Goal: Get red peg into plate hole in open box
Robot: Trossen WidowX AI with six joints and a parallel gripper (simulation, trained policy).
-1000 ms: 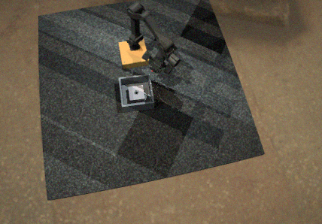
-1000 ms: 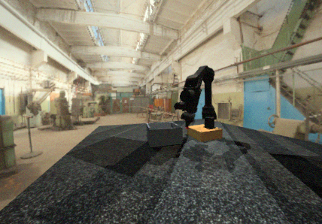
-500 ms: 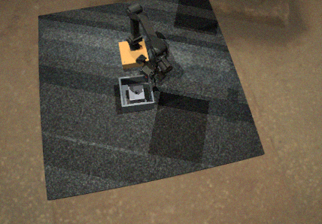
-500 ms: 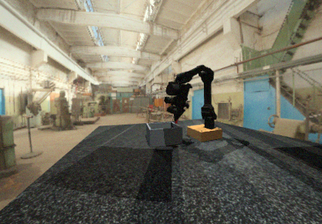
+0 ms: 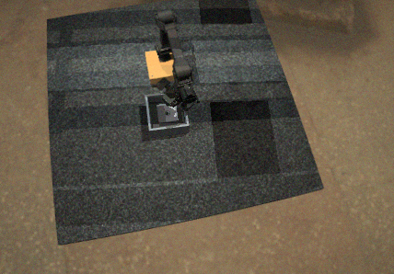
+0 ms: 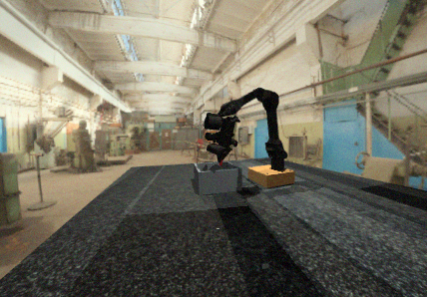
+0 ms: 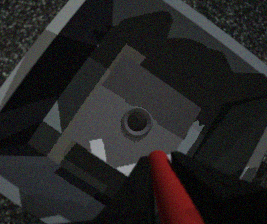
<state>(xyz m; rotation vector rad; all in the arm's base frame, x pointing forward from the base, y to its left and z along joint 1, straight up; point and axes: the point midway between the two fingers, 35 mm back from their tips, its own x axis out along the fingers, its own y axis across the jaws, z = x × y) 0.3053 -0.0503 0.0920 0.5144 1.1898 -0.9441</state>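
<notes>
My gripper tip is 20 mm below the red peg and 10 mm to the right of it. From my gripper tip the other things lie so: grey box: 90 mm below, 20 mm to the right, 10 mm ahead; then grey plate: 70 mm below, 20 mm to the right, 10 mm ahead.
</notes>
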